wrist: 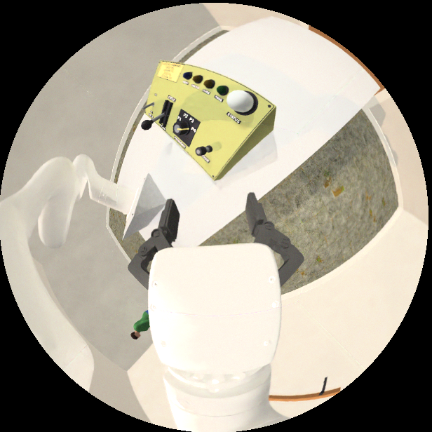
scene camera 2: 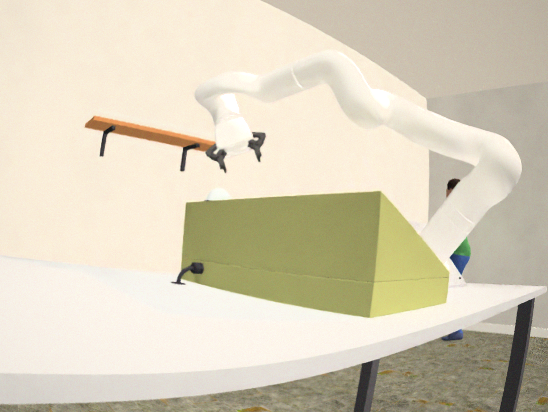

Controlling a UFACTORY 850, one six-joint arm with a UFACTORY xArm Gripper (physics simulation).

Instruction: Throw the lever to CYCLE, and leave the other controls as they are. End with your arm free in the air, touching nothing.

My gripper shows in the wrist view and in scene camera 2. One and the same spot on my gripper: point(wrist: 263, 230) is point(scene camera 2: 219, 153).
